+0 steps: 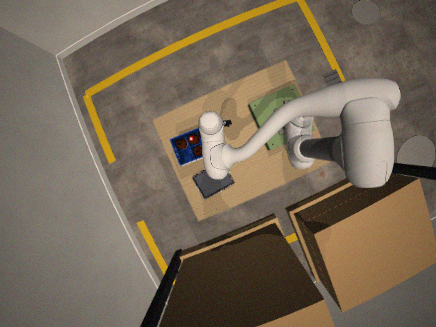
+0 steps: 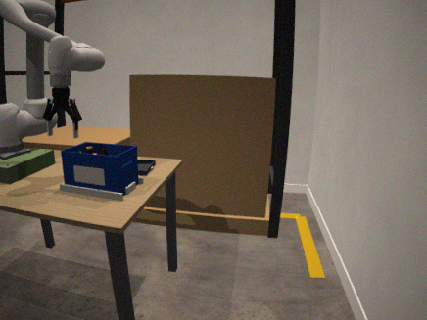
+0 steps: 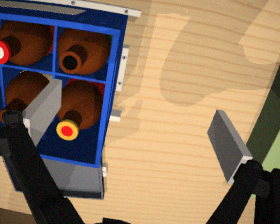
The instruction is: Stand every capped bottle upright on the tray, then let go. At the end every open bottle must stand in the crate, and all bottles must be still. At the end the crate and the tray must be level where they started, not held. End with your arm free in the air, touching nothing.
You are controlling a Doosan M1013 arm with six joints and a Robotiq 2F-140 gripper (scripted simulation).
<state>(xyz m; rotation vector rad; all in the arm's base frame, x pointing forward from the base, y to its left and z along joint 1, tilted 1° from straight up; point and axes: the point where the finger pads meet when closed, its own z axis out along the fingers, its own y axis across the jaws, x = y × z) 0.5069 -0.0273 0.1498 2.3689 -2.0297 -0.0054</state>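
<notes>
Right now my hand is 160 mm short of the blue crate, 60 mm to the right of it and 150 mm above it. The rest, counted from my hand: grey tray: 100 mm ahead, 340 mm to the left, 220 mm below; then brown capped bottle: 60 mm ahead, 100 mm to the left, 150 mm below; then uncapped bottle: 250 mm ahead, 30 mm to the left, 150 mm below.
</notes>
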